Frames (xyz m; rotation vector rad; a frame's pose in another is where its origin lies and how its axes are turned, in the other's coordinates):
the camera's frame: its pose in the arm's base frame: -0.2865 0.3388 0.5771 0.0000 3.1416 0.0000
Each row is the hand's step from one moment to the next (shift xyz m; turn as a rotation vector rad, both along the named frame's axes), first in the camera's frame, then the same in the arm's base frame.
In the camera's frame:
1: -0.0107 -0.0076 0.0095 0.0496 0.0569 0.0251
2: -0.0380 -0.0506 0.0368 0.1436 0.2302 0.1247
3: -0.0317 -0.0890 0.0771 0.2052 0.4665 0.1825
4: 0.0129 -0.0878 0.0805 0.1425 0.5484 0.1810
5: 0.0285 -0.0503 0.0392 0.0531 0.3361 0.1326
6: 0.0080 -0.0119 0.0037 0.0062 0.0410 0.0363
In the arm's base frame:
1: 0.0107 -0.0076 -0.0095 -0.0496 0.0569 -0.0251
2: 0.0380 -0.0506 -0.0368 -0.1436 0.2302 -0.1247
3: 0.0317 -0.0890 -0.0771 -0.2052 0.4665 -0.1825
4: -0.0129 -0.0878 -0.0805 -0.1425 0.5484 -0.1810
5: -0.0285 -0.0503 -0.0392 -0.0531 0.3361 -0.1326
6: -0.0080 -0.0119 -0.0037 -0.0062 0.0410 -0.0363

